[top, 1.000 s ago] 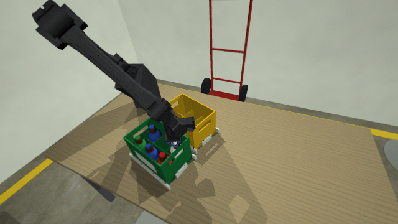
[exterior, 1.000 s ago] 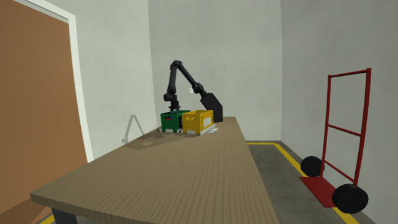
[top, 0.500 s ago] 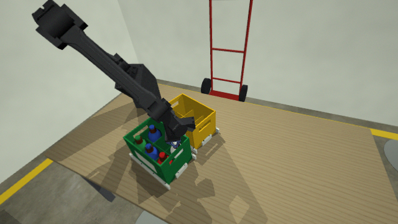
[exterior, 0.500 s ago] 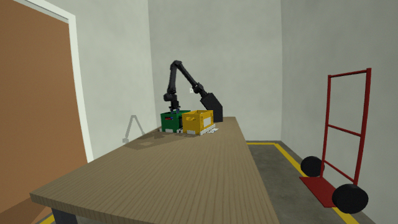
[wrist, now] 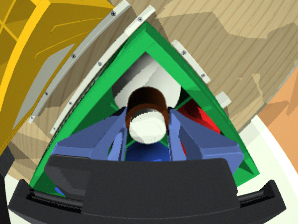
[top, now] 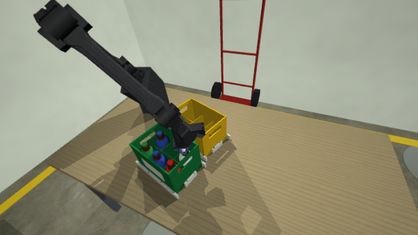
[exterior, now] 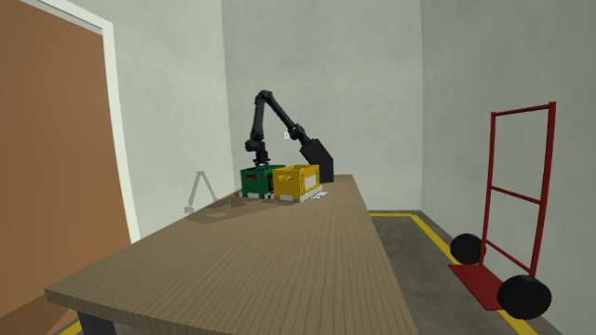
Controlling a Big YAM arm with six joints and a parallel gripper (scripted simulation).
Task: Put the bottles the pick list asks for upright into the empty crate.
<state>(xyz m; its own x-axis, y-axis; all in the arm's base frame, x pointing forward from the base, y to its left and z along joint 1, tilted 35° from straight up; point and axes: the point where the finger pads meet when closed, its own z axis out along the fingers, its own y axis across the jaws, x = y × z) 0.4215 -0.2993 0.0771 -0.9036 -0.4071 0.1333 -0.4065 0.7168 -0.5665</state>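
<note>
My hand is 6 cm above the white-labelled bottle. From my hand the other things lie so: green crate (10 cm behind, 6 cm below, 1 cm to the right); red-label bottle (8 cm to the right, 6 cm below, 3 cm behind); green-label bottle (20 cm behind, 6 cm below, 2 cm to the right).
</note>
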